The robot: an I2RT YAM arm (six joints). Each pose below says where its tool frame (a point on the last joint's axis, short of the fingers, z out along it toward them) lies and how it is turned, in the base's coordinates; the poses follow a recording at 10 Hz.
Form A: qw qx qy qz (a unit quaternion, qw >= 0); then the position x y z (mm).
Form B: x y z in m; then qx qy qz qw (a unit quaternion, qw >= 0). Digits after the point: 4 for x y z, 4 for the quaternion.
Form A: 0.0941, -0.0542, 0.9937, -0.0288, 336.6, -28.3, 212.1
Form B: 0.3366, -0.0283, 0.2121, -0.0542, 0.9937, -0.0288, 0.0941
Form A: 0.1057, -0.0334, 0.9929, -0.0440, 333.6, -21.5, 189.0
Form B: 0.3336, -0.0215, 0.1890, -0.0334, 0.9929, -0.0440, 0.1057
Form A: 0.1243, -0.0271, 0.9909, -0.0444, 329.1, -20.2, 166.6
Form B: 0.3291, -0.0202, 0.1666, -0.0271, 0.9909, -0.0444, 0.1243
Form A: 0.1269, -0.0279, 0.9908, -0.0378, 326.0, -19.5, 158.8
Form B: 0.3260, -0.0195, 0.1588, -0.0279, 0.9908, -0.0378, 0.1269
